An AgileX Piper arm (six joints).
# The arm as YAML. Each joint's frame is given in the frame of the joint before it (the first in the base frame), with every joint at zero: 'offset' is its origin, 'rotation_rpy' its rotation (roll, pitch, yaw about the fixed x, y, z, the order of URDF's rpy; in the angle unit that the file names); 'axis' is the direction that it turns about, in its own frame. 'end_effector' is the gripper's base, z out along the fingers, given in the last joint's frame.
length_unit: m
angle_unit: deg
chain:
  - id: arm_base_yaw
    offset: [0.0, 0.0, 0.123]
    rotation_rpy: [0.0, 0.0, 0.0]
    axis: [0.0, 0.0, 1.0]
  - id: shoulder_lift
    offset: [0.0, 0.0, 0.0]
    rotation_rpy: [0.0, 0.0, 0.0]
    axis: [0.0, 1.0, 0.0]
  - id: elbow
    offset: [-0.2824, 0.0, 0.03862]
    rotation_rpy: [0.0, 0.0, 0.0]
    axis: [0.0, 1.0, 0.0]
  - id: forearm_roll
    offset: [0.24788, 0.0, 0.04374]
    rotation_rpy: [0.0, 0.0, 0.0]
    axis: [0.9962, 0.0, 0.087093]
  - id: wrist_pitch
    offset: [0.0, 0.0, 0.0]
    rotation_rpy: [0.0, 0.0, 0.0]
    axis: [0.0, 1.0, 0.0]
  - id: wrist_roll
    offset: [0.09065, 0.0, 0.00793]
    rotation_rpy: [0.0, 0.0, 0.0]
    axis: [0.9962, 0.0, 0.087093]
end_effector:
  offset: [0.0, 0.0, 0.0]
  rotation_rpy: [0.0, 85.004, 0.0]
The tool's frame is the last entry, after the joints.
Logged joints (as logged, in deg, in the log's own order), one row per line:
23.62 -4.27 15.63 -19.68 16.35 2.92
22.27 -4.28 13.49 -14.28 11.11 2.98
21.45 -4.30 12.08 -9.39 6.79 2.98
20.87 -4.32 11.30 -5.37 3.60 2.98
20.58 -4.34 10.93 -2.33 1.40 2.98
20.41 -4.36 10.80 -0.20 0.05 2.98
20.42 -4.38 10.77 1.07 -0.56 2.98
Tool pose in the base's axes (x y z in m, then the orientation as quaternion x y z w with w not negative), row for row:
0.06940 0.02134 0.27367 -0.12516 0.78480 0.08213 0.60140
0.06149 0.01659 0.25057 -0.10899 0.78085 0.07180 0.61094
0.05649 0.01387 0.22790 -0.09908 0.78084 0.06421 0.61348
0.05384 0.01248 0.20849 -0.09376 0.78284 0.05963 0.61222
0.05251 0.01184 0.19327 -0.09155 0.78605 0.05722 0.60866
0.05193 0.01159 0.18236 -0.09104 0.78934 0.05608 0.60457
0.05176 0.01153 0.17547 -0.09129 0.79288 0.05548 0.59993
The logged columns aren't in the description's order. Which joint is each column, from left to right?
Columns, left to right: wrist_pitch, wrist_roll, arm_base_yaw, elbow, shoulder_lift, forearm_roll.
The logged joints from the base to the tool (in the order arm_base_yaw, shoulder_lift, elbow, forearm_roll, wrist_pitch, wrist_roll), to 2 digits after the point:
15.63 16.35 -19.68 2.92 23.62 -4.27
13.49 11.11 -14.28 2.98 22.27 -4.28
12.08 6.79 -9.39 2.98 21.45 -4.30
11.30 3.60 -5.37 2.98 20.87 -4.32
10.93 1.40 -2.33 2.98 20.58 -4.34
10.80 0.05 -0.20 2.98 20.41 -4.36
10.77 -0.56 1.07 2.98 20.42 -4.38

